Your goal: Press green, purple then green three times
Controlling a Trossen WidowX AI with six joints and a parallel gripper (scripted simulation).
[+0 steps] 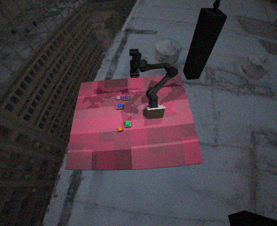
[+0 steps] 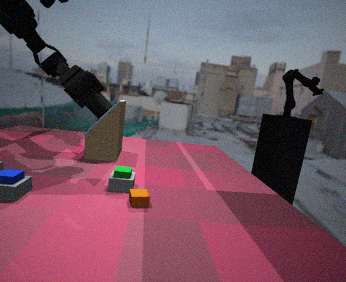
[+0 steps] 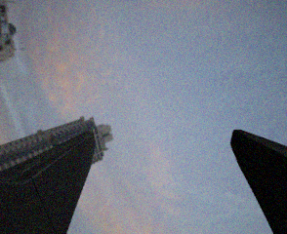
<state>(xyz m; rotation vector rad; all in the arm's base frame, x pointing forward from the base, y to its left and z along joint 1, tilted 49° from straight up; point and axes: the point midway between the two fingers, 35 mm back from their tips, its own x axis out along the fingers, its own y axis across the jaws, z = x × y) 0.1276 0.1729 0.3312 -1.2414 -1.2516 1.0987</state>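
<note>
Now: gripper tip 11 cm short of the green button, 18 cm to the right of it and 48 cm above it. Also, from my gripper tip: orange block: 18 cm ahead, 22 cm to the left, 50 cm below; then blue button: 18 cm ahead, 48 cm below; then purple button: 11 cm ahead, 8 cm to the right, 48 cm below.
</note>
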